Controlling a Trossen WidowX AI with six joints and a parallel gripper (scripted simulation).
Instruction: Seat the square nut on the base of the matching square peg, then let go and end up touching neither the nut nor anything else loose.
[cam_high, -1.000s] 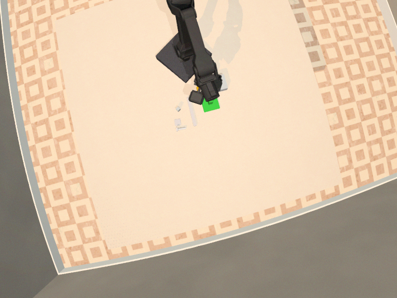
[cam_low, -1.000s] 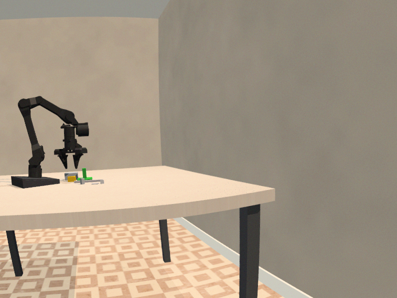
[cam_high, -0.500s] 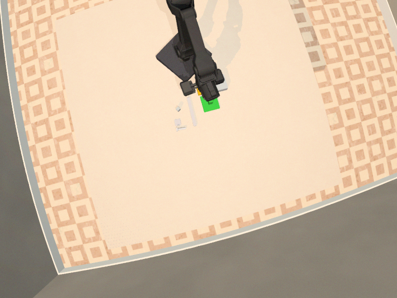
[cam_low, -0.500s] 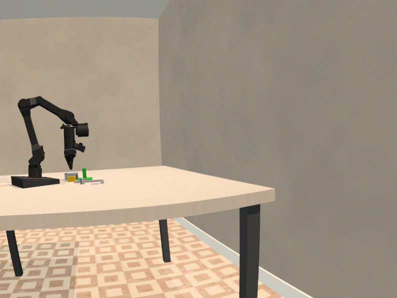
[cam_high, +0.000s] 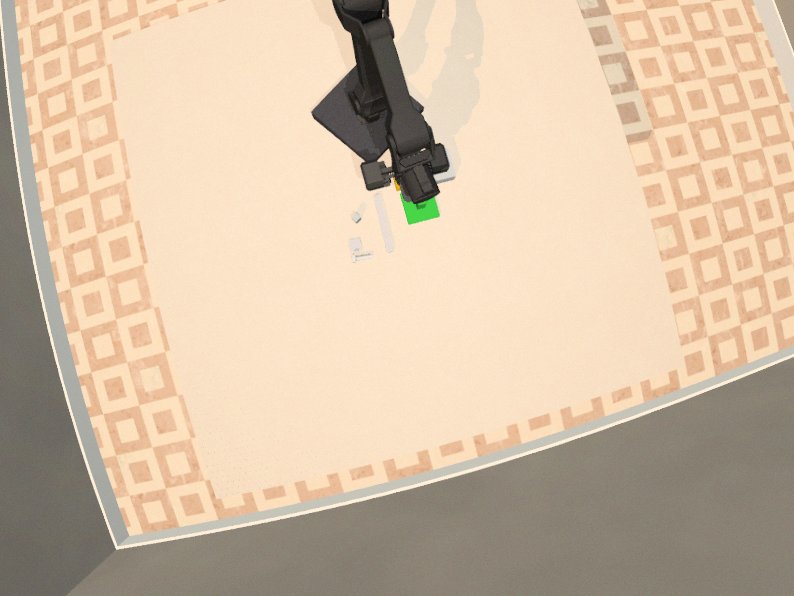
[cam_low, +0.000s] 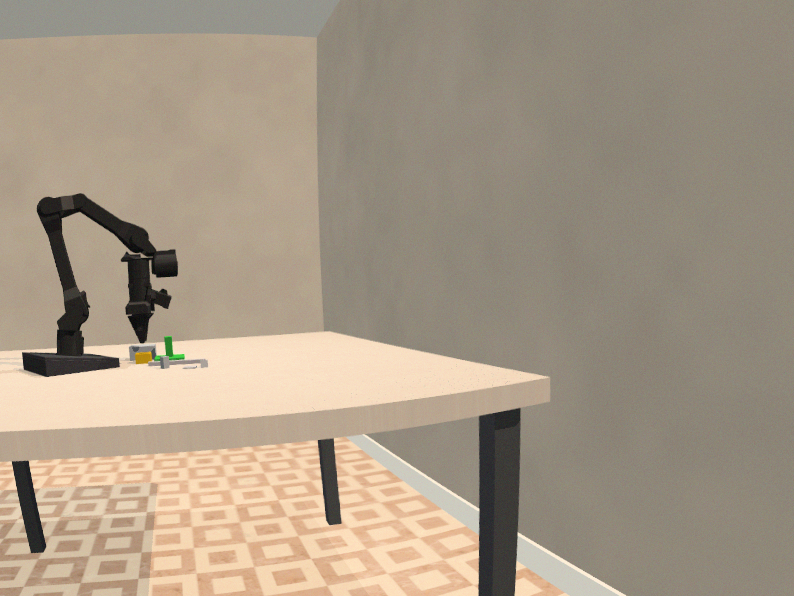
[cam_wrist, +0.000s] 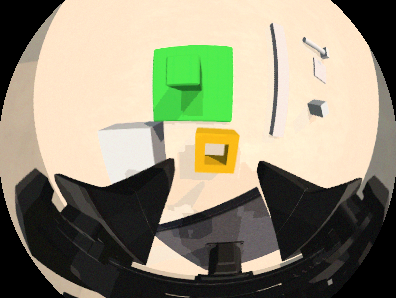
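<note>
The grey block is 9 cm to the left of my hand and 7 cm below it. Round my hand: long strip (8 cm to the right, 8 cm below, 8 cm ahead).
</note>
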